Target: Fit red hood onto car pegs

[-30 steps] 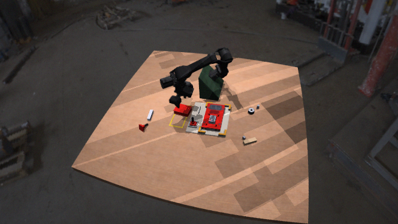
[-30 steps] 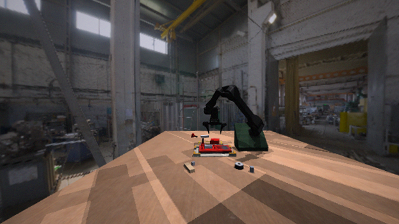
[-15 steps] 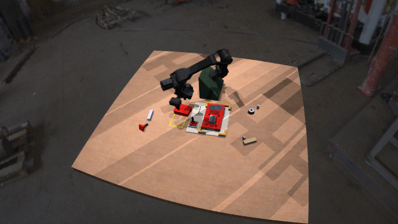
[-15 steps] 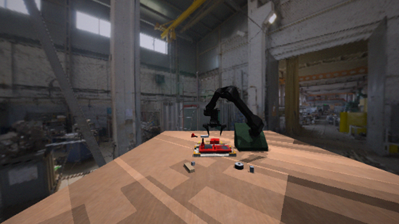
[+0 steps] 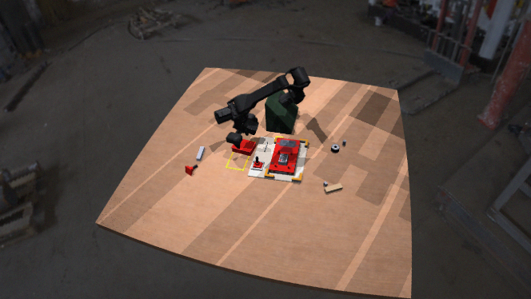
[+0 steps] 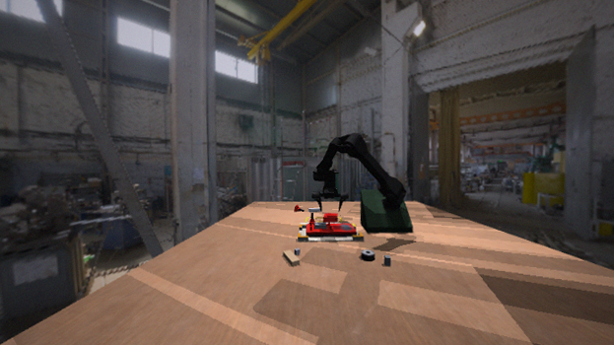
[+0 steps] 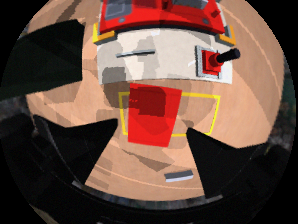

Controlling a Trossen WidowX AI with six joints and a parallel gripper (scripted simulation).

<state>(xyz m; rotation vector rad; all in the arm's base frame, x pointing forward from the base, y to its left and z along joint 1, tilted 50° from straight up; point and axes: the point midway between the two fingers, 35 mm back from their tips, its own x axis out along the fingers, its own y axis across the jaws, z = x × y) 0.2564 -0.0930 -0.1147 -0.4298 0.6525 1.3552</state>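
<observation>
Right now the red hood is 30 mm below my gripper tip. The rest, counted from my gripper tip: white bar 70 mm ahead, 190 mm to the right, 30 mm below; grey engine block 70 mm ahead, 200 mm to the left, 20 mm below; black wheel 60 mm behind, 420 mm to the left, 40 mm below.
</observation>
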